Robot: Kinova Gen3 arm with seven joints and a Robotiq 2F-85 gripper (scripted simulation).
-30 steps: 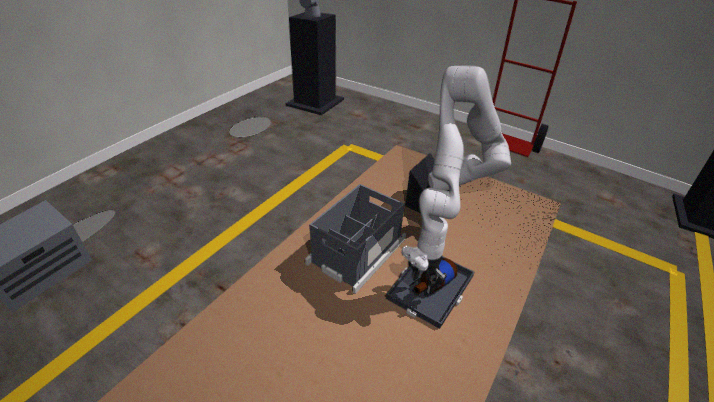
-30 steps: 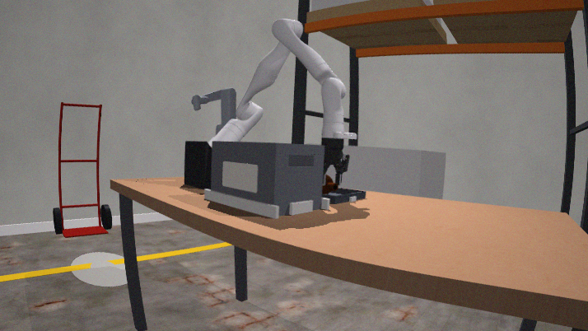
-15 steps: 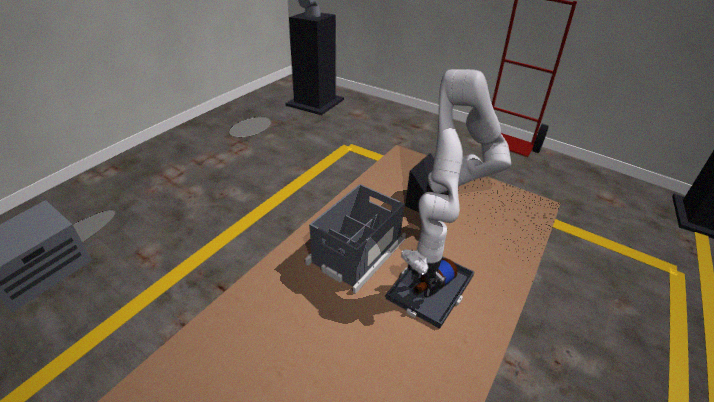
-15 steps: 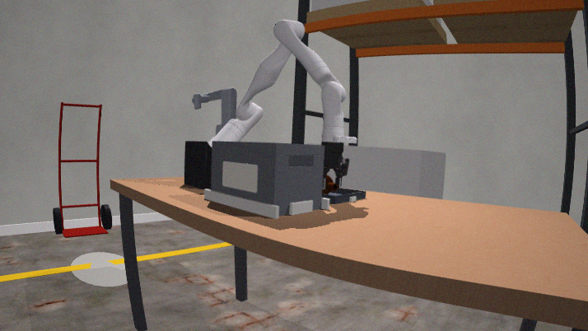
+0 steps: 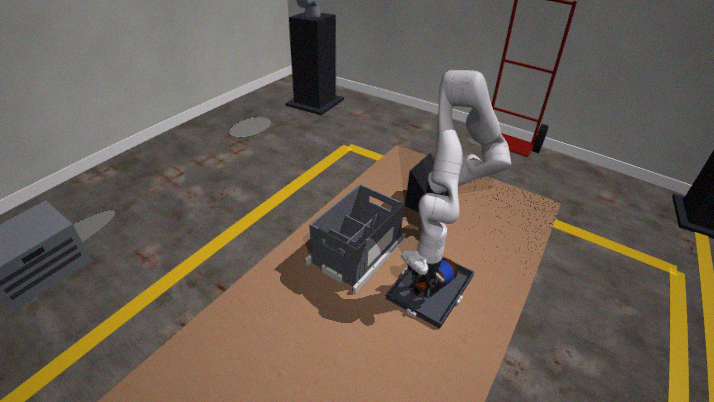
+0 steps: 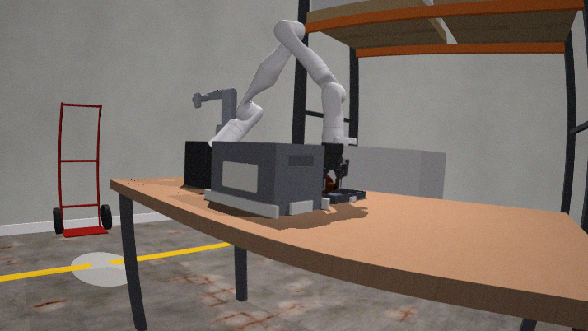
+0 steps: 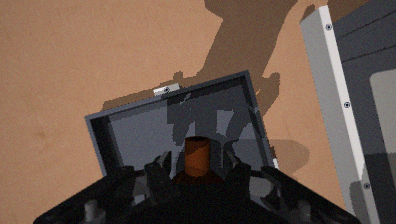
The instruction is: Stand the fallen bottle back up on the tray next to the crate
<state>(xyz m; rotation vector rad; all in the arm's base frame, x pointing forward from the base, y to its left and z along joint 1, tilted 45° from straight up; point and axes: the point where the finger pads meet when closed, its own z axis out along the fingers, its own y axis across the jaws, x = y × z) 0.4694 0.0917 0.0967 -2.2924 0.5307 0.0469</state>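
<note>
Right now the brown bottle is 5 cm behind my hand and 2 cm to the left of it. The rest, counted from my hand: grey crate (7 cm behind, 27 cm to the right, 4 cm above); dark tray (4 cm behind, 2 cm to the left, 3 cm below).
</note>
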